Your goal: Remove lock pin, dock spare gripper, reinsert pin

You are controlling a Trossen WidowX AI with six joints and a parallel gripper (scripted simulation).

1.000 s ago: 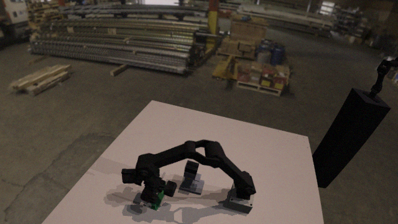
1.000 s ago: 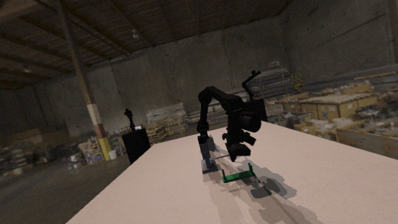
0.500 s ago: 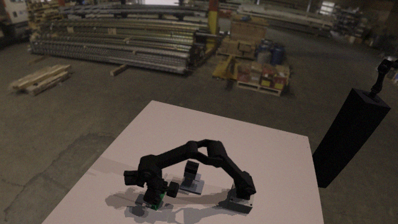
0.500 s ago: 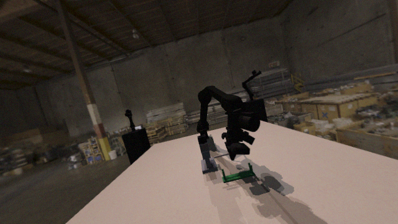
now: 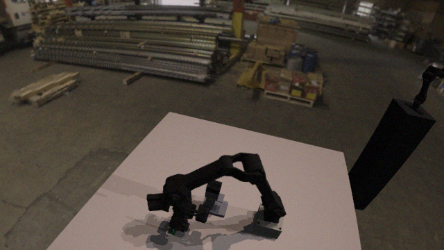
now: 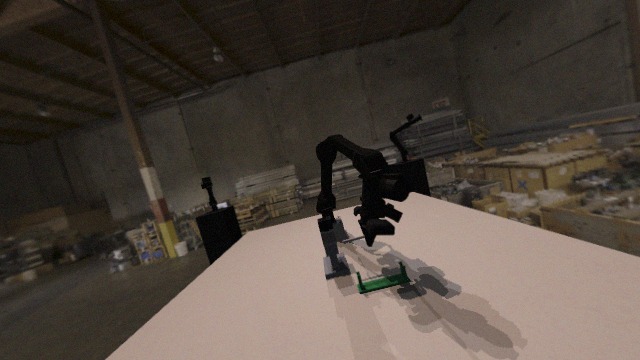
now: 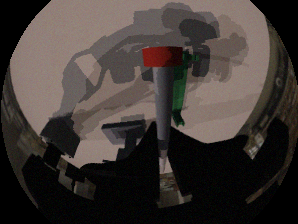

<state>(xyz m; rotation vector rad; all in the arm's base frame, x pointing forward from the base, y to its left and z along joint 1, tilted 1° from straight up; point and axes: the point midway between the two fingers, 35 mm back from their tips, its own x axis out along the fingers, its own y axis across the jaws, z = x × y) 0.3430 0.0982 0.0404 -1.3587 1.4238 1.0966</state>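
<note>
Right now my gripper tip is 11 cm to the left of the grey mount, 8 cm past it and 4 cm above it. Also, from my gripper tip: green cradle 6 cm below, 5 cm ahead; spare gripper 11 cm to the right, 7 cm behind, 4 cm above.
</note>
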